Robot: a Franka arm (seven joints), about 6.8 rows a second.
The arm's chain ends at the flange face. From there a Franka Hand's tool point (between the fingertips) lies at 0.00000 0.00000 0.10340 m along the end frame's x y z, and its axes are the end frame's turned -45 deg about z.
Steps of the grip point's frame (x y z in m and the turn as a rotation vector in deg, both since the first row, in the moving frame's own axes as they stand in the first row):
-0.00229, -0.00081, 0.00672, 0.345, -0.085, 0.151
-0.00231, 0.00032, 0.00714, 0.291, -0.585, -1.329
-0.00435, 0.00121, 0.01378, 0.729, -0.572, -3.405
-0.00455, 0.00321, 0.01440, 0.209, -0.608, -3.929
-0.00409, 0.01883, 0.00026, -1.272, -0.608, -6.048
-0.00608, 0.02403, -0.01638, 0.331, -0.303, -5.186
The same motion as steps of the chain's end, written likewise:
-0.00164, 0.00138, 0.00672, 0.184, -0.304, 0.151
-0.00029, 0.00147, 0.00715, -0.208, -0.619, -1.329
-0.00056, 0.00408, 0.01379, 0.111, -0.920, -3.405
0.00008, 0.00494, 0.01441, -0.282, -0.578, -3.929
0.00945, 0.01386, 0.00029, -1.329, 0.470, -6.048
0.01350, 0.02129, -0.01638, 0.020, -0.448, -5.186

